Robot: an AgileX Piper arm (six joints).
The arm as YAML. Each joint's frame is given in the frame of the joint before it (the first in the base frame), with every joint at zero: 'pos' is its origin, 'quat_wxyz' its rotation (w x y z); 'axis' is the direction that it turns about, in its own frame. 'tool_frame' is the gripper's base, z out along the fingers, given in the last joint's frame.
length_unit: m
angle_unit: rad
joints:
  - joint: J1
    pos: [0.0, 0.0, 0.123]
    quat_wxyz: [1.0, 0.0, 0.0, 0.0]
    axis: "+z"
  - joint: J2
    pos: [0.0, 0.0, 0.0]
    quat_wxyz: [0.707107, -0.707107, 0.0, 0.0]
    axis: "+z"
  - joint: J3
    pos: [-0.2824, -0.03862, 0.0]
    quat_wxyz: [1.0, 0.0, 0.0, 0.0]
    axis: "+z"
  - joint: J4
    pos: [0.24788, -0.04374, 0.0]
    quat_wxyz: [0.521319, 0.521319, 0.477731, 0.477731]
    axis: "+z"
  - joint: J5
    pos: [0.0, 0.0, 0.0]
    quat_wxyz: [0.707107, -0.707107, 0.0, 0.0]
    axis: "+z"
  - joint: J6
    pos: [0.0, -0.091, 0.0]
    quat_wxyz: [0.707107, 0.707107, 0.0, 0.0]
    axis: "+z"
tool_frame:
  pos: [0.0, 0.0, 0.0]
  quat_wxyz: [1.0, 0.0, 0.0, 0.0]
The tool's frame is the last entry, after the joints.
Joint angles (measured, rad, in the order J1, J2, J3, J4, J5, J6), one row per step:
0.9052, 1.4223, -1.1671, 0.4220, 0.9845, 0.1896
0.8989, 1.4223, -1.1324, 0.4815, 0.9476, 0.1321
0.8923, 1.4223, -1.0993, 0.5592, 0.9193, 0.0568
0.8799, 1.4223, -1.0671, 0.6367, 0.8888, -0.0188
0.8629, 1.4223, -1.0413, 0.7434, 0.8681, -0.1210
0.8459, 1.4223, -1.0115, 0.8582, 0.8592, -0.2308
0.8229, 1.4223, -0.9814, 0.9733, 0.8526, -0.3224
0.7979, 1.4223, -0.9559, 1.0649, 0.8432, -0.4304
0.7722, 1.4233, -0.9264, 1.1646, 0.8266, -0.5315
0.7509, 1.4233, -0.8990, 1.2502, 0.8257, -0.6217
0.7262, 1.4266, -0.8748, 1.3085, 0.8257, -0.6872
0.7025, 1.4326, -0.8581, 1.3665, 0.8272, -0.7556
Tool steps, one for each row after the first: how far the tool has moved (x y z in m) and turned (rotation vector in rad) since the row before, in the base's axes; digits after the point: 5 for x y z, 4 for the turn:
-0.00101, 0.00094, -0.00694, 0.0344, 0.0126, 0.0148
-0.00202, 0.00114, -0.00595, 0.0421, 0.0181, 0.0238
0.00001, 0.00015, -0.00543, 0.0443, 0.0125, 0.0109
0.00034, 0.00066, -0.00237, 0.0649, 0.0146, 0.0172
-0.00043, 0.00001, -0.00297, 0.0649, 0.0192, 0.0191
0.00160, -0.00121, -0.00263, 0.0644, 0.0282, -0.0065
0.00370, -0.00228, -0.00226, 0.0565, -0.0108, 0.0000
0.00472, -0.00261, -0.00313, 0.0568, -0.0055, -0.0212
0.00278, -0.00287, -0.00291, 0.0470, -0.0034, -0.0106
0.00425, -0.00396, -0.00440, 0.0262, -0.0013, -0.0183
0.00502, -0.00310, -0.00298, 0.0293, -0.0089, -0.0174

